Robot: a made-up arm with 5 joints. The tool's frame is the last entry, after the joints. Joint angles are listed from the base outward.
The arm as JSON. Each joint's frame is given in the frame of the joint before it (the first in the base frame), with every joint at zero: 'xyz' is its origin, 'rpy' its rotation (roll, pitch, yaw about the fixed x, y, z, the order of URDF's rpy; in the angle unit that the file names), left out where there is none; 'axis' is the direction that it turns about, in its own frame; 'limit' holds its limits. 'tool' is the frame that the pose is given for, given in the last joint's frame.
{
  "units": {
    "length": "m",
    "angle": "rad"
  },
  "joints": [
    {
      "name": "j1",
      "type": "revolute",
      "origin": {
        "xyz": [
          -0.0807,
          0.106,
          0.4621
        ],
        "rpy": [
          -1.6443,
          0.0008,
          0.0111
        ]
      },
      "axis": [
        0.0,
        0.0,
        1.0
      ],
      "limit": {
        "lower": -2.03,
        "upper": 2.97
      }
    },
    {
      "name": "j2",
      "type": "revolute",
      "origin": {
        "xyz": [
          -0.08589,
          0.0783,
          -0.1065
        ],
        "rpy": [
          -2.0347,
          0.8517,
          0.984
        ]
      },
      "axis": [
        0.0,
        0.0,
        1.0
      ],
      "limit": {
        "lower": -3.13,
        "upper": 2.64
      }
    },
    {
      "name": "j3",
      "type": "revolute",
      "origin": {
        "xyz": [
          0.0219,
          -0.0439,
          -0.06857
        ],
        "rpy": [
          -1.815,
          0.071,
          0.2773
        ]
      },
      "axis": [
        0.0,
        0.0,
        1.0
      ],
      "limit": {
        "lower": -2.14,
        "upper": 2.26
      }
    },
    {
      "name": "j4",
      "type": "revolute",
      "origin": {
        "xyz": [
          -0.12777,
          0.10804,
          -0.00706
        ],
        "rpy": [
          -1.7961,
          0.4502,
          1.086
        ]
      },
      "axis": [
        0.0,
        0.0,
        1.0
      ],
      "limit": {
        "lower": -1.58,
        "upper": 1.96
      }
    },
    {
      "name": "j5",
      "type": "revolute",
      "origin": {
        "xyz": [
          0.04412,
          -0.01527,
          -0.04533
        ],
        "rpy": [
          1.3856,
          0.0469,
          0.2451
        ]
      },
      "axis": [
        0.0,
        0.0,
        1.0
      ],
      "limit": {
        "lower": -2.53,
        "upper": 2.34
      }
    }
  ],
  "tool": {
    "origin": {
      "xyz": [
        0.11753,
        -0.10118,
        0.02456
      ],
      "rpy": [
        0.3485,
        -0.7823,
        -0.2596
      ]
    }
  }
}
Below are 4 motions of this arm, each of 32 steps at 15 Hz.
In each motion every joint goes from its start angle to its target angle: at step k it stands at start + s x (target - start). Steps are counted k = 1, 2, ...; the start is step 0. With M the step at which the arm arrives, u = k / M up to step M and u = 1 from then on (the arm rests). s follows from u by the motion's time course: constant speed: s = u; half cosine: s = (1 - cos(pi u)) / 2; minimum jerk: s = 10 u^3 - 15 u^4 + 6 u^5.
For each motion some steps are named. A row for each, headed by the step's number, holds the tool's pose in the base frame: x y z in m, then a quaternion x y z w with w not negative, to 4 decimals.
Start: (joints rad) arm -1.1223 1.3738 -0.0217 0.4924 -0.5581
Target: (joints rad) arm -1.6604 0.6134 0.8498 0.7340 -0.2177
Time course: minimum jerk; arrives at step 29
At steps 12, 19, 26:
12: 0.0404 -0.0419 0.5988 -0.3936 -0.4612 -0.5105 0.6097
19: 0.0984 0.0201 0.6062 -0.4313 -0.4998 -0.2763 0.6985
26: 0.1134 0.0614 0.6029 -0.4675 -0.5164 -0.1569 0.7001

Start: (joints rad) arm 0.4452 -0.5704 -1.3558 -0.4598 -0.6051
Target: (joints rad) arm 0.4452 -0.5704 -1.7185 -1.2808 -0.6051
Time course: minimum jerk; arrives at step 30
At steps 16, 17, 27, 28, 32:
16: -0.1071 -0.1095 0.3849 -0.5369 0.1438 -0.5754 0.6000
17: -0.1058 -0.1080 0.3903 -0.5506 0.1234 -0.5728 0.5945
27: -0.0975 -0.0929 0.4194 -0.6292 0.0025 -0.5403 0.5587
28: -0.0974 -0.0926 0.4198 -0.6304 0.0006 -0.5395 0.5581
32: -0.0973 -0.0925 0.4200 -0.6310 -0.0003 -0.5392 0.5578

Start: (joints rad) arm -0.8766 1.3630 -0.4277 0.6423 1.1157
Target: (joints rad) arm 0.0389 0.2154 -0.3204 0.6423 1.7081
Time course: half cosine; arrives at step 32
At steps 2, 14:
2: 0.1829 -0.1401 0.5290 0.0459 -0.3639 -0.1373 0.9201
14: 0.2299 -0.0293 0.3395 0.2458 -0.0623 0.0499 0.9660

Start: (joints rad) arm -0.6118 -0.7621 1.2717 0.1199 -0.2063
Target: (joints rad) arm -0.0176 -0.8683 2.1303 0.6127 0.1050
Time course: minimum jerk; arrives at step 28
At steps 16, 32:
16: -0.1875 0.1959 0.4601 0.1798 -0.3026 0.7786 0.5196
32: -0.2390 0.1816 0.4465 0.1571 -0.2769 0.8430 0.4335

